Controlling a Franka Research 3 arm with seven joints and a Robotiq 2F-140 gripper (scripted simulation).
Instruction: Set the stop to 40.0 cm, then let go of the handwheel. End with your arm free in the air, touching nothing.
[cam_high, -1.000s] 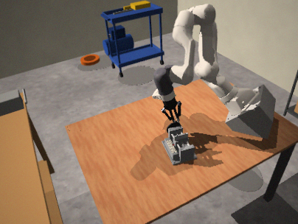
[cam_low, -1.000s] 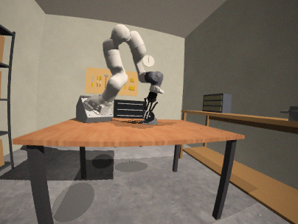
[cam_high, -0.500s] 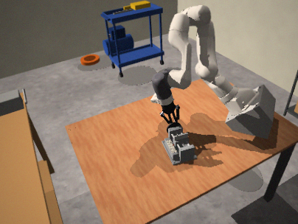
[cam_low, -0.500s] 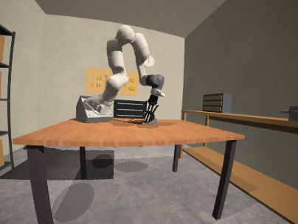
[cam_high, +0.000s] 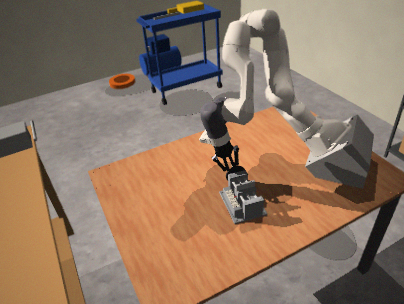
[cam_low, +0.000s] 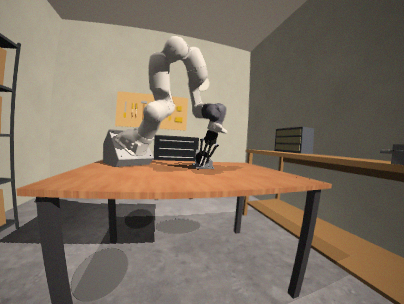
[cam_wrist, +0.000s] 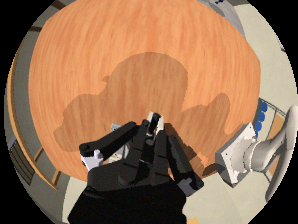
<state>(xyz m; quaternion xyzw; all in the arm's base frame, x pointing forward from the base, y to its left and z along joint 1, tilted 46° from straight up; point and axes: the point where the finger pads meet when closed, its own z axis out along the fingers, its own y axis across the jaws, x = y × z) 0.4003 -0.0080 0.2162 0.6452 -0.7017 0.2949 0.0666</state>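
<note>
Right now the handwheel is 20 mm to the left of my hand and 10 mm below it.
</note>
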